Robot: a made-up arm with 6 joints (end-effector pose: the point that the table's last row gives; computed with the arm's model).
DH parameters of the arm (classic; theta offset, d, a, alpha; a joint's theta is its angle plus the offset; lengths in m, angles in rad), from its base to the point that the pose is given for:
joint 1: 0 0.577 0.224 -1.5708
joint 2: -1.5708 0 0.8 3.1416
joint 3: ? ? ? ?
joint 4: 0 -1.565 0 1.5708
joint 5: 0 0 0 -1.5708
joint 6: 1.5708 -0.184 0 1.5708
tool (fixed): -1.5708 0 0 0
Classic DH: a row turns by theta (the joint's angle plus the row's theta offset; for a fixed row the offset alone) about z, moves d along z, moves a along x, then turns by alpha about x.
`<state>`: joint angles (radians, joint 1 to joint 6).
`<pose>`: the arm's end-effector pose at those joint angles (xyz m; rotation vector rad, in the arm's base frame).
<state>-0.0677 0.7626 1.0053 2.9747 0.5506 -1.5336</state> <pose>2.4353 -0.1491 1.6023 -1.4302 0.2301 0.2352</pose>
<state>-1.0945 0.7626 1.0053 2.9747 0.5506 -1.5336</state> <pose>1.1328 -2.1609 1.6023 -1.1517 0.9178 -0.6044</pose>
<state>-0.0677 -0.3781 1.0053 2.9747 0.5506 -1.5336</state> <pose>0.2166 0.0014 3.0185 -1.4364 -0.6971 -0.6003</pose>
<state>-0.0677 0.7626 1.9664 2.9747 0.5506 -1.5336</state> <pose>1.3606 -0.0762 2.7748 -1.4587 -0.5510 -0.4683</pose>
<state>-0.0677 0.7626 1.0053 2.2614 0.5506 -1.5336</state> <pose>2.4312 -0.0905 1.6349 -0.7666 -0.0200 0.3782</pose>
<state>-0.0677 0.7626 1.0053 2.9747 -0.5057 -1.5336</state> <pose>2.3934 -0.1771 1.7808 -1.3814 -0.5004 -0.6555</pose>
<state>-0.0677 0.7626 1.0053 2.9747 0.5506 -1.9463</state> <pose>2.4353 -0.1491 1.6023 -1.0211 0.2618 0.1753</pose>
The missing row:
joint 3: 0 0 0.129 -1.5708
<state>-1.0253 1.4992 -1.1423 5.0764 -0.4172 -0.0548</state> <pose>-0.1739 0.4207 -0.2868 -1.6893 -1.5925 1.3055</pose>
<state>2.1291 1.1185 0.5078 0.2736 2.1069 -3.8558</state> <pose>-1.2600 1.9366 0.3135 -0.0448 -1.7891 -0.1955</pose>
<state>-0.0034 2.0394 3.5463 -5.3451 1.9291 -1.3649</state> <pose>0.8036 0.1362 1.7278 -1.2065 -1.7657 1.7810</pose>
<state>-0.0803 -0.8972 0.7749 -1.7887 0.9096 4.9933</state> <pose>-0.6773 -0.0877 2.7356 -1.8018 0.8975 -1.6281</pose>
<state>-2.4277 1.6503 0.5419 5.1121 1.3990 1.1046</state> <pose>-1.5547 -1.1259 -0.8263 -0.1731 -0.9170 2.5722</pose>
